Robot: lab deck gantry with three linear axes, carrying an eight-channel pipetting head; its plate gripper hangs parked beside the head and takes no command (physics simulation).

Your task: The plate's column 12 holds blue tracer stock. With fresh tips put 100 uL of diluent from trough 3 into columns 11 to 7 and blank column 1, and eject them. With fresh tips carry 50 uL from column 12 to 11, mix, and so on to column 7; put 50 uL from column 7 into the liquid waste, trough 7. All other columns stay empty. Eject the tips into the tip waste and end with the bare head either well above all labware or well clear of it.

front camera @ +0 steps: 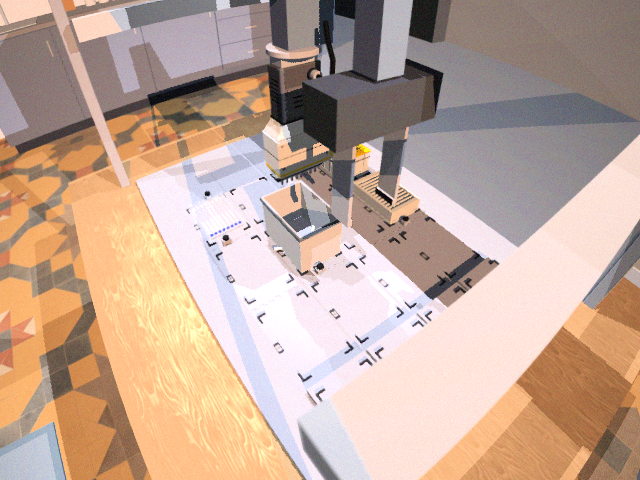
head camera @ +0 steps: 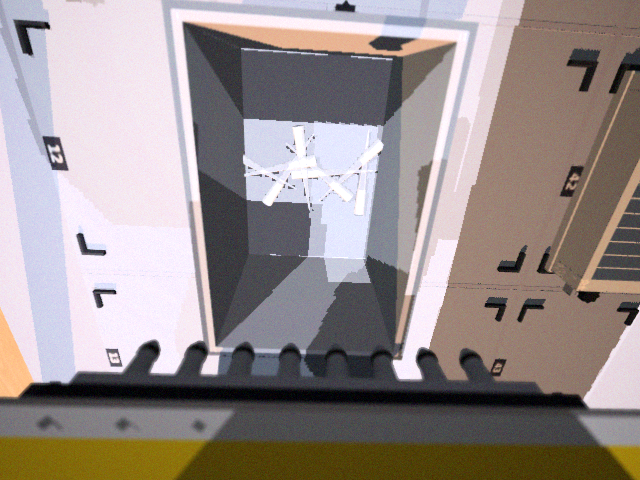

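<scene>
What I can see here is a grey wall panel (front camera: 512, 148).
</scene>
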